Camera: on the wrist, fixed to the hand. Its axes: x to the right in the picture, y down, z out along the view.
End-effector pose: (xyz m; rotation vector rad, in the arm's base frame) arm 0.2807 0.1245 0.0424 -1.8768 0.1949 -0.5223
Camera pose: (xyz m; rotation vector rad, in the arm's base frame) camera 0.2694 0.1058 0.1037 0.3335 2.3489 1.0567
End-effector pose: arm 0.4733 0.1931 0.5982 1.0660 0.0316 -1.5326
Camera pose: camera 0.4566 0.2195 0.5410 0.4171 -0.8692 1.4621
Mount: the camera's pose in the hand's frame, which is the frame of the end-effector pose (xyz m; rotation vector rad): 0.0130 -0.0512 -0.0381 0.1770 0.5508 3.0129
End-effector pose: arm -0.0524 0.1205 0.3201 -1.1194 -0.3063 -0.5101
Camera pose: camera -0.0694 0.0654 0.3503 -0.1853 1.6795 1.8310
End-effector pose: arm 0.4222 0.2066 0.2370 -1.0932 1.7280 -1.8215
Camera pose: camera 0.3968 0.2296 0.2924 1.7000 0.9551 0.1573
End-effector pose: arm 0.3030 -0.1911 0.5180 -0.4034 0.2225 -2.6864
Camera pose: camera 0.2605 -0.1468 0.4961 0.5251 0.2575 0.2779
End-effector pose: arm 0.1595 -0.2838 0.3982 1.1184 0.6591 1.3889
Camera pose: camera 0.1486 -0.2544 0.3411 -0.5048 0.7318 -1.5096
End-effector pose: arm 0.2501 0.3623 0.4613 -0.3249 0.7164 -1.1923
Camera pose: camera 0.1901 0.3371 0.4587 1.1023 0.6306 1.6243
